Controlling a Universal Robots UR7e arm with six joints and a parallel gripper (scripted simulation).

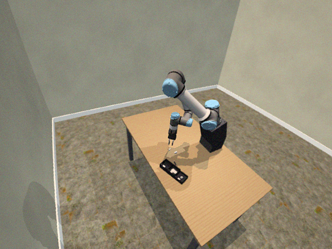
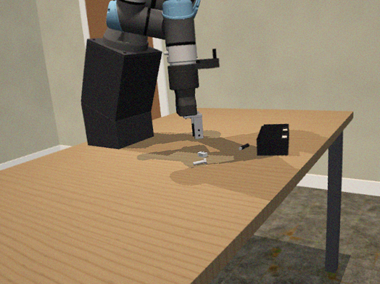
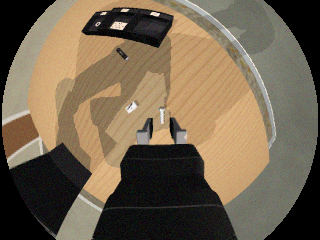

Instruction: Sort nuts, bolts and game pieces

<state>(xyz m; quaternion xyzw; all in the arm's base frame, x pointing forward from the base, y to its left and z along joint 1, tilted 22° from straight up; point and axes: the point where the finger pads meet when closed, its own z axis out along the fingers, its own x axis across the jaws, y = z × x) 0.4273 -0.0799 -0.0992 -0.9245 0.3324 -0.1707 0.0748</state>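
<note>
Now: hand 90 mm above the bolt. Also, from my hand: small ring-shaped piece (40 mm ahead, 330 mm to the left, 80 mm below); white speckled piece (70 mm ahead, 260 mm to the left, 80 mm below); black bin (80 mm ahead, 260 mm to the left, 70 mm below).
</note>
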